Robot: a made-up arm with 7 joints.
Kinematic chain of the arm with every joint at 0, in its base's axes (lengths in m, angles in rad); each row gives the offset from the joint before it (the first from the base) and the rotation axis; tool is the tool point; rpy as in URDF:
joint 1: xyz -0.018 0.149 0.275 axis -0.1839 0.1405 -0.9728
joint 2: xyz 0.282 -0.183 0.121 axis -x
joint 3: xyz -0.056 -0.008 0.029 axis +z
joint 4: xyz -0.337 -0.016 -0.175 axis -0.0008 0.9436 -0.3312
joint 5: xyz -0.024 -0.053 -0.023 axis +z
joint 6: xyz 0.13 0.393 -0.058 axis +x
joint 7: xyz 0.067 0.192 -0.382 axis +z
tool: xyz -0.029 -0.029 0.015 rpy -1.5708 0 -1.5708
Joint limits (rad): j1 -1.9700..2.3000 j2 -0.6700..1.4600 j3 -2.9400..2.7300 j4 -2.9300..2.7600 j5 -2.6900..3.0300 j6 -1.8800..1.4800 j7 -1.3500..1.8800
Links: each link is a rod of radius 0.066 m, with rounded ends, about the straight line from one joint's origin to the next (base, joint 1, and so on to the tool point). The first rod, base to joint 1, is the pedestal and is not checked.
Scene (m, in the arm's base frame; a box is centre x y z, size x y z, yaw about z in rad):
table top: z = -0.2
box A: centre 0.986 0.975 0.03 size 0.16 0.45 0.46 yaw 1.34
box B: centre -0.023 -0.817 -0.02 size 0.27 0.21 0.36 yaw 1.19
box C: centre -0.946 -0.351 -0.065 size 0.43 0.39 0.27 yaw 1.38
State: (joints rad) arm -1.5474 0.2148 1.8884 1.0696 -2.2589 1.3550 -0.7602
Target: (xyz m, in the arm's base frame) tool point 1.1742 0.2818 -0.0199
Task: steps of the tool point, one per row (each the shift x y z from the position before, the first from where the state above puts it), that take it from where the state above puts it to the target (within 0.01 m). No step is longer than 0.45 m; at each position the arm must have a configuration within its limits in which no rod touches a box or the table.
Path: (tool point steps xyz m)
1: 0.0840 0.0213 0.0484
2: 0.0707 0.0086 0.1082
3: 0.0385 -0.0115 0.1596
4: -0.0078 -0.0410 0.1944
5: -0.0605 -0.0793 0.2063
6: 0.3554 -0.0858 -0.2504
7: 0.2594 -0.2112 -0.2786
8: 0.1243 -0.2810 -0.2786
9: -0.0152 -0.2834 -0.2521

